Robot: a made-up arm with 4 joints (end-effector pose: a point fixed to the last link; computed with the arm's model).
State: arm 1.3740 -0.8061 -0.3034 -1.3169
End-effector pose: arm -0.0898 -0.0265 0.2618 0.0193 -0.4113 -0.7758 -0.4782
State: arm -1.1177 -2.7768 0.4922 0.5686
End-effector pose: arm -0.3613 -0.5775 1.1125 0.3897 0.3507 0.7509 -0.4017
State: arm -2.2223 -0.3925 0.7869 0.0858
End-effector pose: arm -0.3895 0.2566 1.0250 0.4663 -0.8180 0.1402 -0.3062
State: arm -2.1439 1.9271 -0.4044 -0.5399
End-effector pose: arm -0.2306 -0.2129 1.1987 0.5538 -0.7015 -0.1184 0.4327
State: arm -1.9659 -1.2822 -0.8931 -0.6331
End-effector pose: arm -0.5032 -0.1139 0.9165 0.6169 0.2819 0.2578 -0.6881
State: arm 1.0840 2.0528 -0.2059 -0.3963
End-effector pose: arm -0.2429 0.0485 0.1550 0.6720 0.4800 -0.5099 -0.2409
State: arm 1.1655 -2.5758 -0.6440 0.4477
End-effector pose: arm -0.3185 -0.5503 0.5888 0.2360 -0.4551 -0.8581 -0.0287
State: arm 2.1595 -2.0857 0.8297 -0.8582
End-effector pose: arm 0.2389 0.3251 0.6532 0.1540 0.0584 0.3526 0.9212
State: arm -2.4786 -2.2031 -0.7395 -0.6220
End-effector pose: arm -0.3236 0.1630 0.9064 0.3506 0.3905 0.0324 -0.8506
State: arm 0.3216 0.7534 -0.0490 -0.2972
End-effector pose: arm -0.4671 -0.3134 0.2614 0.8992 0.4304 -0.0446 -0.0654
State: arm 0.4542 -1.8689 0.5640 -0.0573
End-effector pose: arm -0.1074 -0.5365 0.2914 0.3342 0.3569 0.8273 0.2766
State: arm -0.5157 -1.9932 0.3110 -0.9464
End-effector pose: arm 0.0689 -0.5899 0.5751 0.0081 0.0580 0.9668 -0.2487
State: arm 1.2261 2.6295 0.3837 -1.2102
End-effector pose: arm -0.4403 0.3892 0.5124 0.4557 0.5607 -0.3040 -0.6209
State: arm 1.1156 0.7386 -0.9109 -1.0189
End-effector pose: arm -0.2502 0.0456 0.2666 0.3853 0.8555 0.2001 0.2821
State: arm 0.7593 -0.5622 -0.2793 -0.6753
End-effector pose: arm -0.3826 -0.2941 0.3526 0.3556 0.6522 0.6559 0.1343
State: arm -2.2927 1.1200 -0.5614 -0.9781
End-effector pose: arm -0.3464 -0.0730 1.0853 0.7287 -0.6739 0.0682 -0.1009
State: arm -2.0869 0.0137 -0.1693 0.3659
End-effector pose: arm -0.4861 -0.4522 1.1896 0.8369 -0.5458 0.0104 0.0399
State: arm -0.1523 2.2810 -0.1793 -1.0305
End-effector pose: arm -0.4376 -0.3928 0.3747 0.8896 0.0765 -0.4456 -0.0653
